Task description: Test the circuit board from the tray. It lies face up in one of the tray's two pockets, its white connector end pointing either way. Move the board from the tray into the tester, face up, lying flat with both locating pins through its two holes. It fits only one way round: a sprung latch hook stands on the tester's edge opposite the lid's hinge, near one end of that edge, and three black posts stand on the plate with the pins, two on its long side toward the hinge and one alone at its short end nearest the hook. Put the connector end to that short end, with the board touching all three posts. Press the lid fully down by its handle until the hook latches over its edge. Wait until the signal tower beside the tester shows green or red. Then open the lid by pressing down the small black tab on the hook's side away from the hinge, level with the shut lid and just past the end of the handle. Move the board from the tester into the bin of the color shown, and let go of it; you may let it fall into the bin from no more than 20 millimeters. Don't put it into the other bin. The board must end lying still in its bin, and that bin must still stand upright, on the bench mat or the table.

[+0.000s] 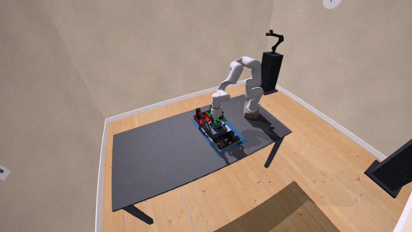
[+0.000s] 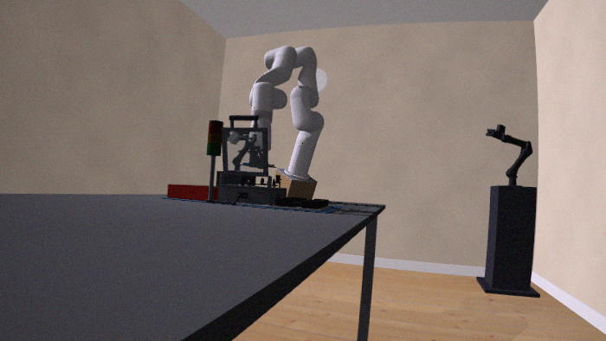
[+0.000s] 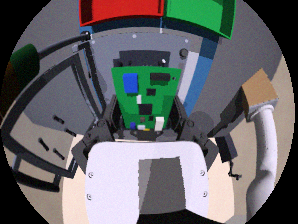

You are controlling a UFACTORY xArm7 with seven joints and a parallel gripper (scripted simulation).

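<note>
My gripper is now 6 cm above the tester plate, 1 cm to the right of it and 1 cm short of it. The rest, counted from my hand: green circuit board right at my hand; then red bin 19 cm to the right, 12 cm below, 7 cm ahead; then clear lid 12 cm ahead, 5 cm above, 1 cm to the left.
</note>
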